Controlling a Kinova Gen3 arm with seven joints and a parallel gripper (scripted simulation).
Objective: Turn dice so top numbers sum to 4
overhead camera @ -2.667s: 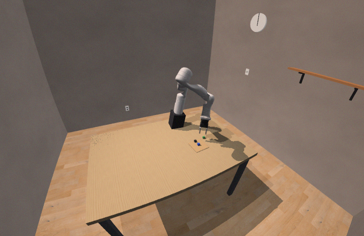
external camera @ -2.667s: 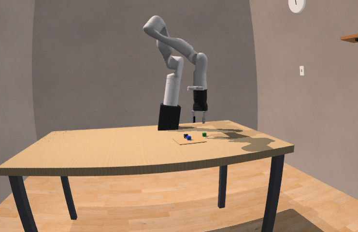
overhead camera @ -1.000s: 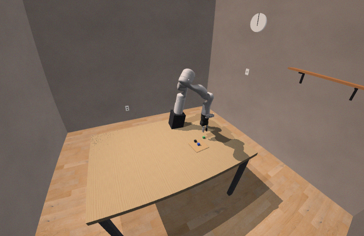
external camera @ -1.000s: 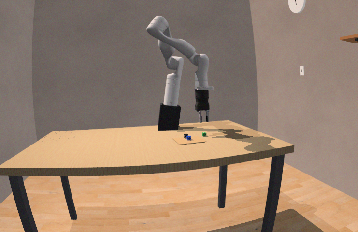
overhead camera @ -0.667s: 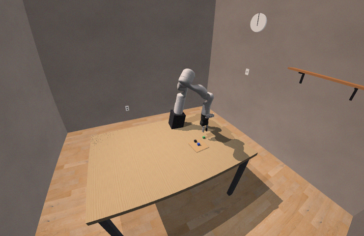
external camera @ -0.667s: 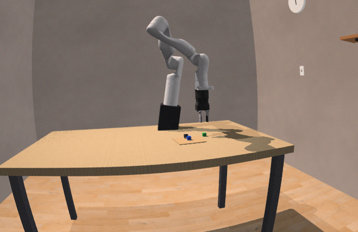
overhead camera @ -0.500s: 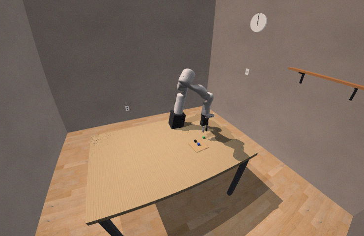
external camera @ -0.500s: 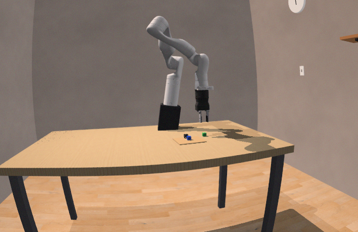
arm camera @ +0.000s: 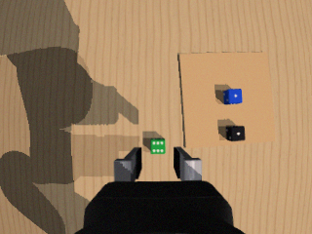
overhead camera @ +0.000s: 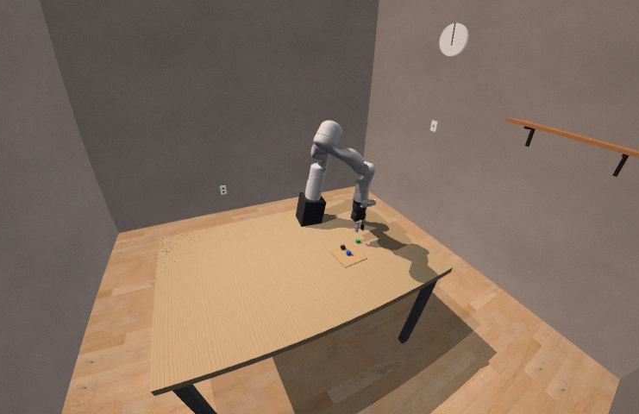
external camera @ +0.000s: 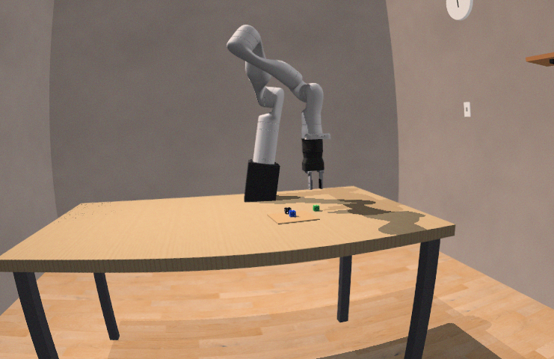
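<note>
The green die lies 90 mm below my hand. From my hand the other things lie so: black die 110 mm to the right, 80 mm below, 10 mm ahead; then tan mat 110 mm to the right, 90 mm below, 60 mm ahead; then blue die 110 mm to the right, 80 mm below, 60 mm ahead.
</note>
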